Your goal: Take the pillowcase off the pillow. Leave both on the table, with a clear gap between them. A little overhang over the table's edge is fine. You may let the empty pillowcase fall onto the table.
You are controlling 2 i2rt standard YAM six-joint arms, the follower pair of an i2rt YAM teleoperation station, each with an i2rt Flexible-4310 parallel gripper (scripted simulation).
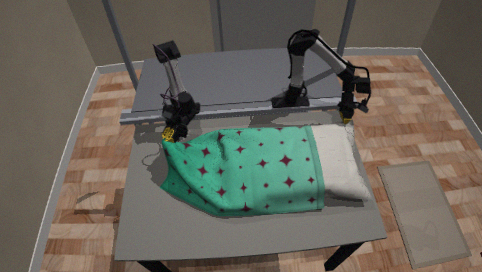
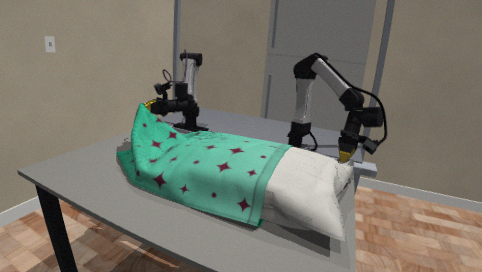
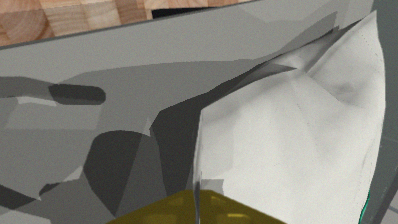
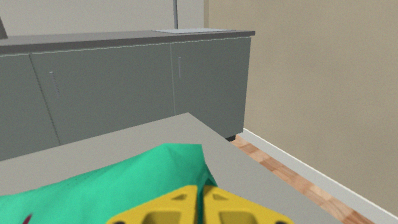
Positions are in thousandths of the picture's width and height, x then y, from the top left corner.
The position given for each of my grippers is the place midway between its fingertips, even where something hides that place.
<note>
I see my left gripper (image 3: 496,891), my right gripper (image 4: 504,873), a green pillowcase (image 1: 501,631) and a white pillow (image 2: 630,708).
The green pillowcase is seen too in image 2 (image 2: 464,642). The white pillow shows as well in image 1 (image 1: 696,524) and in image 3 (image 3: 763,587).
</note>
